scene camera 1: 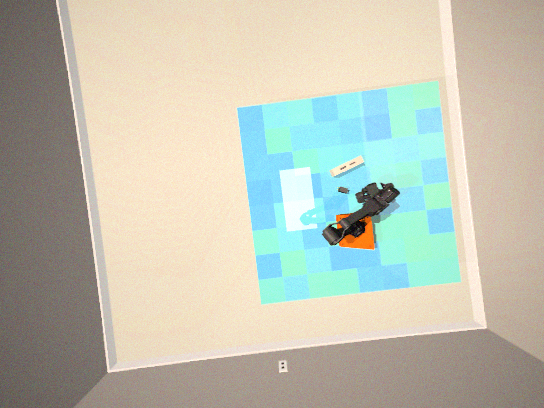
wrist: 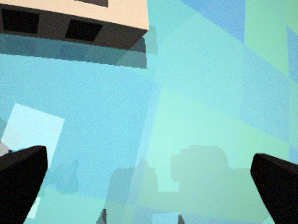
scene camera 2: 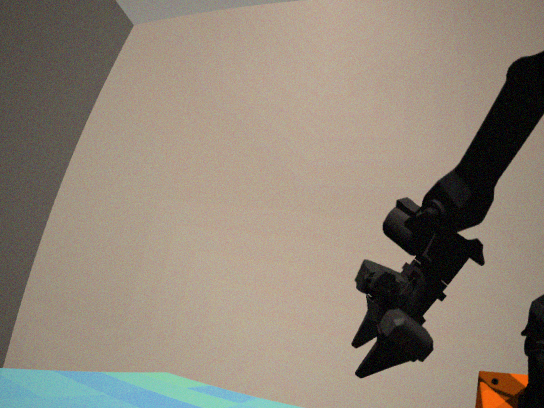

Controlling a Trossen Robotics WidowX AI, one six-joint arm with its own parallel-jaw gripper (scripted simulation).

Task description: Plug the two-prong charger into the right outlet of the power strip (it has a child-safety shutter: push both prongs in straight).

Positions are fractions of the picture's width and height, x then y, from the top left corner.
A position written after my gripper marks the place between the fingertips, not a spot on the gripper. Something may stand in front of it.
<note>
My gripper (scene camera 2: 0.65, 0.88) is open and holds nothing.
My gripper is seen too in the wrist view (wrist: 0.52, 0.72).
</note>
